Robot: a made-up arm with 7 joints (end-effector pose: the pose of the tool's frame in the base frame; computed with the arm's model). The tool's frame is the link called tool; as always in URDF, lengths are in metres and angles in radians.
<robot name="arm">
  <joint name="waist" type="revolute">
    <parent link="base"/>
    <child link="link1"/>
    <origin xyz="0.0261 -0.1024 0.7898" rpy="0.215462 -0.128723 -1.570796"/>
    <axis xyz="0 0 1"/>
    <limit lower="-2.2" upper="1.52" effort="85" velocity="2.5"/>
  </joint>
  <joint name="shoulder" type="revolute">
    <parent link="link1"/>
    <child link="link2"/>
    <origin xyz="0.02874 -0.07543 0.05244" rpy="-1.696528 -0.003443 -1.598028"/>
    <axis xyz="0 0 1"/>
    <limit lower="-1.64" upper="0.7" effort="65" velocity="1.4"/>
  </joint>
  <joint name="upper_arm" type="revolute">
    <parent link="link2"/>
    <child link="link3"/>
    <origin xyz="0.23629 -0.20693 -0.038" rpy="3.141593 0 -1.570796"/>
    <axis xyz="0 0 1"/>
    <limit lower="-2.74" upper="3.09" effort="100" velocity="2.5"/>
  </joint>
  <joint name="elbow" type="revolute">
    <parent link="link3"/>
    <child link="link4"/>
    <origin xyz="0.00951 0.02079 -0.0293" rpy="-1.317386 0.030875 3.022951"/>
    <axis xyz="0 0 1"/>
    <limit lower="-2.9" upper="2.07" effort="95" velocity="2.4"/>
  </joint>
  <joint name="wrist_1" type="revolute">
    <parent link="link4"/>
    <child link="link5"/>
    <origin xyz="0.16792 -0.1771 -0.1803" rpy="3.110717 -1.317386 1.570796"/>
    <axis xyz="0 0 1"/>
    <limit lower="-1.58" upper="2.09" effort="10" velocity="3"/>
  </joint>
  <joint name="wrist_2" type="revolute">
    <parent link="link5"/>
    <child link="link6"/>
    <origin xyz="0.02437 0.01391 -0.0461" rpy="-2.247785 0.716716 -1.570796"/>
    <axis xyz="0 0 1"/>
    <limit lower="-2.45" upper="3.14" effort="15" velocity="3"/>
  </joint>
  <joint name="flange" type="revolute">
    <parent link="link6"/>
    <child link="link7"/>
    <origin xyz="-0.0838 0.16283 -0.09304" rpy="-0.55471 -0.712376 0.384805"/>
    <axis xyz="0 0 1"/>
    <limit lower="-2.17" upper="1.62" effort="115" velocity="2.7"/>
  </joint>
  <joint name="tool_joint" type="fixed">
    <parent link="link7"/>
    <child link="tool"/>
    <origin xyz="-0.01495 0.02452 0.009" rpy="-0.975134 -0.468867 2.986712"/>
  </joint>
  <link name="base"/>
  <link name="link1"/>
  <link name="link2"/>
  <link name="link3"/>
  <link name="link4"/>
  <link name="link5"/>
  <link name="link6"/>
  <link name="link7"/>
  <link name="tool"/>
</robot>
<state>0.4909 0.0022 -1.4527 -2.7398 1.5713 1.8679 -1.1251</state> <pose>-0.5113 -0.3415 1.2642 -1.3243 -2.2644 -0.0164</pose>
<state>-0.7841 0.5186 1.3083 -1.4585 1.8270 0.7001 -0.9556</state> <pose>-0.0257 -0.1274 0.7931 -1.2781 1.8897 0.3090</pose>
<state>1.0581 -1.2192 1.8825 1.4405 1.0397 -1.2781 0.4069</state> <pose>-0.1266 -0.2519 1.4399 -0.7696 1.1197 -1.8252</pose>
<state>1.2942 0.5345 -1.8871 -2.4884 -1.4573 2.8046 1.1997</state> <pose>-0.0710 -0.8610 1.0195 -1.3074 0.8223 -0.0479</pose>
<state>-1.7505 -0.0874 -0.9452 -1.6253 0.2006 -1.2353 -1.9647</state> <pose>-0.1180 0.4552 1.4149 -0.2621 -0.1354 1.7312</pose>
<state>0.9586 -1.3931 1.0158 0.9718 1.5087 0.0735 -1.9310</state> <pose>-0.1985 -0.3391 0.9968 -0.3767 2.7156 -0.4705</pose>
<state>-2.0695 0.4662 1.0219 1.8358 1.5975 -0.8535 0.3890</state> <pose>0.1662 0.2329 0.5471 1.6653 -1.5483 -1.2525</pose>
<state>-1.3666 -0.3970 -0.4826 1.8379 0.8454 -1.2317 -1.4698</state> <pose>-0.1615 -0.1388 0.7763 1.5350 0.5759 -0.8373</pose>
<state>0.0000 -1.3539 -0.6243 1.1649 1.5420 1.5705 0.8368</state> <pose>0.2156 -0.3423 0.9724 0.6407 -2.6883 0.4935</pose>
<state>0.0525 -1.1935 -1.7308 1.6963 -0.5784 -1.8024 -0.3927</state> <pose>0.4350 -0.2954 1.1272 2.1777 -0.4832 -0.4023</pose>
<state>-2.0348 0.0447 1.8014 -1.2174 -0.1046 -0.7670 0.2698</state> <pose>0.3151 -0.1586 0.7081 -0.1877 0.3755 0.2024</pose>
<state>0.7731 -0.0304 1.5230 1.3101 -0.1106 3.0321 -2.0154</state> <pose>-0.2270 -0.3860 0.8769 -1.3682 -1.5644 -0.0859</pose>
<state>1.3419 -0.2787 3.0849 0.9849 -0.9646 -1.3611 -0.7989</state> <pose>-0.1133 -0.5167 1.6139 -1.6505 -0.5935 -1.7521</pose>
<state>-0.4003 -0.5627 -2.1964 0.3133 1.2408 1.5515 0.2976</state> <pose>-0.2303 -0.2062 1.4028 -0.4514 1.4477 -0.4027</pose>
